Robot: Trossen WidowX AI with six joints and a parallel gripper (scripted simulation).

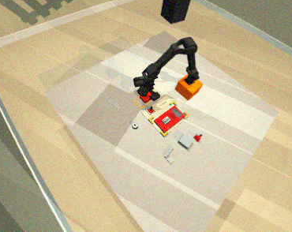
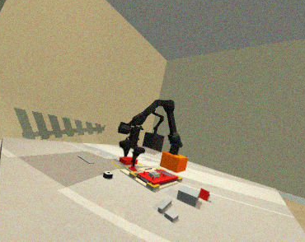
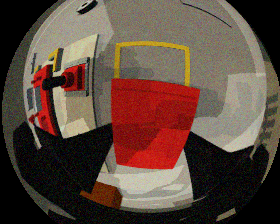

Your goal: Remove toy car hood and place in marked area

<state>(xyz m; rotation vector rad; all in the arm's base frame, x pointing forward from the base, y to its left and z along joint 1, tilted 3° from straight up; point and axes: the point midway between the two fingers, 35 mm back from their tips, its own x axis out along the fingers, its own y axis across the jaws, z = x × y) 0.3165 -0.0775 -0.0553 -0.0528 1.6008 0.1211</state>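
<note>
Right now the red hood is right at my gripper tip. Also, from my gripper tip: black-and-white wheel: 19 cm ahead, 15 cm to the left, 1 cm below.
</note>
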